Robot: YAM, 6 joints.
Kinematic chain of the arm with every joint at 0, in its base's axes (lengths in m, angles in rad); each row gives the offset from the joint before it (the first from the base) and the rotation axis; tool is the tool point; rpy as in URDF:
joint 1: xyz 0 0 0.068 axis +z
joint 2: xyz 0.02 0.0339 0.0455 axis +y
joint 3: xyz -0.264 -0.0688 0 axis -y
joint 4: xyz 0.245 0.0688 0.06 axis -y
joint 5: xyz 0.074 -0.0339 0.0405 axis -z
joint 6: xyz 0.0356 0 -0.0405 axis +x
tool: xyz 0 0 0 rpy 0 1.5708 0
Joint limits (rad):
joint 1: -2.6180..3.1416
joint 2: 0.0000..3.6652
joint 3: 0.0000..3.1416
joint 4: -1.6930..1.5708
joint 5: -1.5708..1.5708
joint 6: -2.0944..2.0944
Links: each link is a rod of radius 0.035 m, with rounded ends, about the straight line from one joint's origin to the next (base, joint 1, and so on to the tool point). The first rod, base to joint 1, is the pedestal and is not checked.
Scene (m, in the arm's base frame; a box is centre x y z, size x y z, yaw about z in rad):
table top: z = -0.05
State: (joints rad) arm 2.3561 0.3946 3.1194 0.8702 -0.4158 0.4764
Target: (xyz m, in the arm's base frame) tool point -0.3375 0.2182 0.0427
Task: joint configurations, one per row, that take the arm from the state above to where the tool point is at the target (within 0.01 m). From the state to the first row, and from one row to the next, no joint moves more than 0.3 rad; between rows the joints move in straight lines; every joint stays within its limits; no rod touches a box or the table.
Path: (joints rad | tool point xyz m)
1: 2.3812 0.6551 2.8266 0.7831 -0.4161 0.4764 | 0.3393 -0.3426 0.4623
2: 2.4063 0.9155 2.5338 0.6960 -0.4163 0.4764 | 0.2014 -0.2016 0.6431
3: 2.4314 1.1760 2.2410 0.6090 -0.4166 0.4764 | 0.0106 -0.0281 0.7066
4: 2.4565 1.4364 1.9481 0.5219 -0.4169 0.4764 | -0.1821 0.1302 0.6389
5: 2.4815 1.6969 1.6553 0.4348 -0.4172 0.4764 | -0.3240 0.2332 0.4660
6: 2.5066 1.9574 1.3625 0.3477 -0.4174 0.4764 | -0.3784 0.2609 0.2443
7: 2.5317 2.2178 1.0697 0.2607 -0.4177 0.4764 | -0.3375 0.2182 0.0427

